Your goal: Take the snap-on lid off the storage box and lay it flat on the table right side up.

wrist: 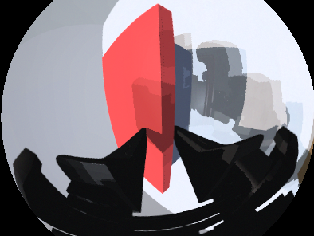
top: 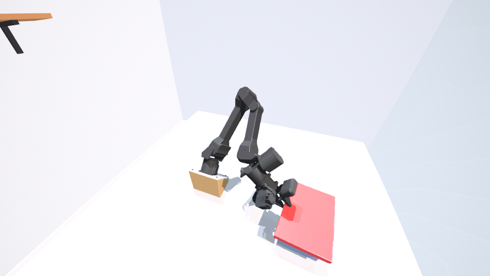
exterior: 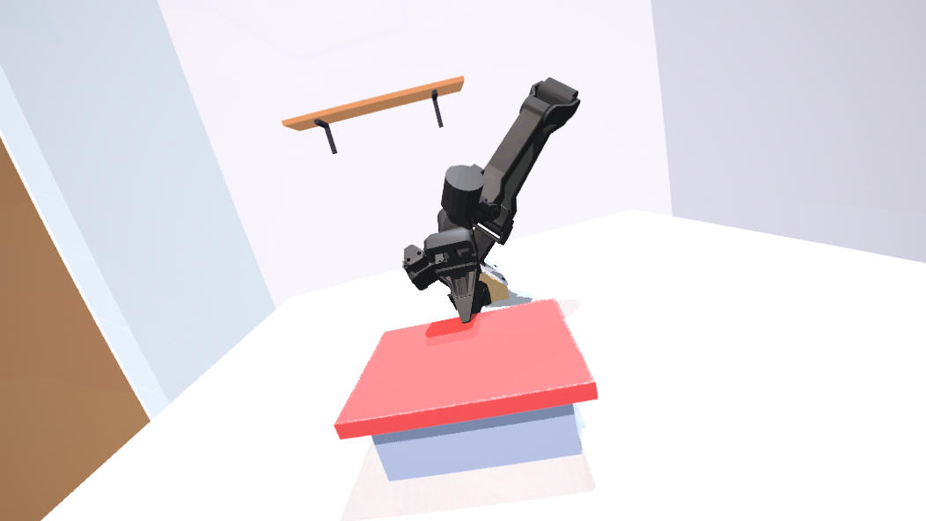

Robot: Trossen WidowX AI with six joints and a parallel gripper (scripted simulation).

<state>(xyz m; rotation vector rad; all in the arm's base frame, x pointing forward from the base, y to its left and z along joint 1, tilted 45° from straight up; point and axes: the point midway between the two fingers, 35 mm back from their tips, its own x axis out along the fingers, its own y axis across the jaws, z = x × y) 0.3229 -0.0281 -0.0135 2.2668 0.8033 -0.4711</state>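
My gripper tip is now 80 mm short of the red lid and 10 mm to the left of it. Also, from my gripper tip: pale blue storage box 80 mm ahead, 40 mm below, 10 mm to the right.
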